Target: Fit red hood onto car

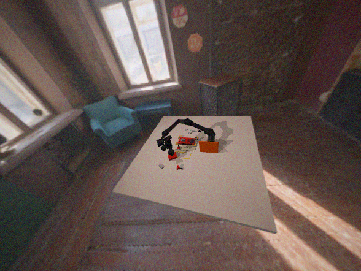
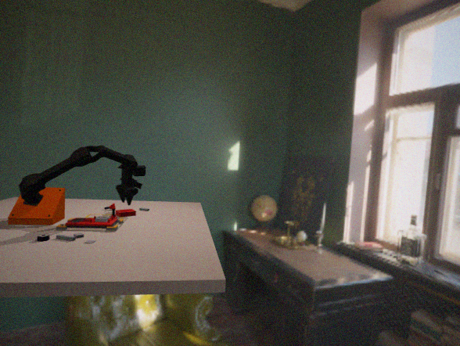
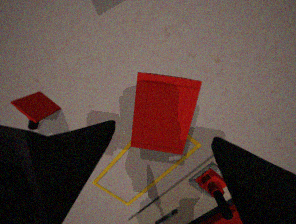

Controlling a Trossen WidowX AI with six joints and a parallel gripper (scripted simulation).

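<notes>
Right now my gripper tip is 5 cm above the red hood. Also, from my gripper tip: black wheel: 48 cm to the right, 17 cm behind, 6 cm below.
</notes>
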